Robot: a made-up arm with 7 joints.
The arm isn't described. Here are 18 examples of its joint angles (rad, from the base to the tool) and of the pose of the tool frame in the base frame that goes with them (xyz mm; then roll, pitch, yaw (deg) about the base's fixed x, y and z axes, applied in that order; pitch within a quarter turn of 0, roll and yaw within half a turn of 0).
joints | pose
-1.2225 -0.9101 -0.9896 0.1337 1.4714 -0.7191 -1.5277 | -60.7 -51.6 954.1 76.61 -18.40 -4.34
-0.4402 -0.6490 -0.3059 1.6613 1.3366 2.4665 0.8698 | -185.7 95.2 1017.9 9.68 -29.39 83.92
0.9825 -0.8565 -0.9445 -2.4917 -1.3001 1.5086 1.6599 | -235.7 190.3 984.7 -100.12 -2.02 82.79
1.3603 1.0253 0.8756 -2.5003 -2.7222 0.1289 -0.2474 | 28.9 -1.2 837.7 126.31 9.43 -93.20
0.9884 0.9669 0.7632 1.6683 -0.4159 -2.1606 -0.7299 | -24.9 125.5 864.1 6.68 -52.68 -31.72
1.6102 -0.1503 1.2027 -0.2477 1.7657 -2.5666 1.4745 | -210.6 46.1 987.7 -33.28 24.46 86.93
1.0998 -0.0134 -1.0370 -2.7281 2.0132 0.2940 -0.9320 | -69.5 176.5 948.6 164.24 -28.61 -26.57
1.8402 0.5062 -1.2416 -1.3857 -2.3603 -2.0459 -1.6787 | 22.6 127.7 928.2 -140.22 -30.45 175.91
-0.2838 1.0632 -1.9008 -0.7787 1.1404 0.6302 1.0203 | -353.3 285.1 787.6 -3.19 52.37 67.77
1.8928 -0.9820 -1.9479 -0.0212 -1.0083 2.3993 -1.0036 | -396.3 308.3 792.1 100.74 37.61 -115.31
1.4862 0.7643 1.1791 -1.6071 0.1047 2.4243 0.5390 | -39.0 30.3 847.7 -88.35 74.26 68.15
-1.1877 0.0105 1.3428 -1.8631 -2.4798 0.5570 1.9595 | -72.4 253.4 1049.0 -76.21 -2.21 76.99
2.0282 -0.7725 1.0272 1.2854 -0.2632 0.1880 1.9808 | -299.3 40.9 930.5 144.52 -16.46 -111.38
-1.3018 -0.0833 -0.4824 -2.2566 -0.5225 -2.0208 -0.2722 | -334.0 98.2 961.4 60.78 -65.34 -86.93
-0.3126 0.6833 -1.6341 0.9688 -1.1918 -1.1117 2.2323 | -361.6 197.0 908.5 -135.41 48.42 167.85
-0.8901 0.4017 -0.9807 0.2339 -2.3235 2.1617 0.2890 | -331.2 99.4 992.8 68.18 -49.61 3.16
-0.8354 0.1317 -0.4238 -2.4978 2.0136 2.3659 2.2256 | -276.4 138.6 966.7 79.80 -55.05 -123.43
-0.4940 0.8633 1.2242 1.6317 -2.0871 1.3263 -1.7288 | -262.4 211.6 839.8 95.20 -8.58 -98.85
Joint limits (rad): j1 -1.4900..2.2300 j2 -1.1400..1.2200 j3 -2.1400..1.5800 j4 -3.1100..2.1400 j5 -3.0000..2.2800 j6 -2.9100..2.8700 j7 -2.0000..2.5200
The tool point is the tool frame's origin. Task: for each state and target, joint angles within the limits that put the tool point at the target. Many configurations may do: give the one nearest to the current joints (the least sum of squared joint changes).
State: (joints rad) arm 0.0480 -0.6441 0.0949 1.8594 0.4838 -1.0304 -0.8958
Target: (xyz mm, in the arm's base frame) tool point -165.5 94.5 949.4
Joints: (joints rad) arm 0.1060 -0.4492 -0.3676 1.6775 0.6545 -1.4345 -0.9888
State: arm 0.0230 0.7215 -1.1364 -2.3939 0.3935 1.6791 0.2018
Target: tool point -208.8 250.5 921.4
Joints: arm 0.3475 0.5730 -1.2619 -2.6337 0.7872 1.5886 0.2186
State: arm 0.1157 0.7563 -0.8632 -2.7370 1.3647 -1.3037 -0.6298
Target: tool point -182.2 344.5 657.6
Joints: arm 0.1118 1.2200 -0.6167 -2.1006 1.7146 -0.7040 -1.2564
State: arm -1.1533 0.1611 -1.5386 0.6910 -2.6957 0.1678 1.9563
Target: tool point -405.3 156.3 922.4
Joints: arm -0.9689 0.9486 -1.3582 0.6463 -2.8446 0.2198 1.9278
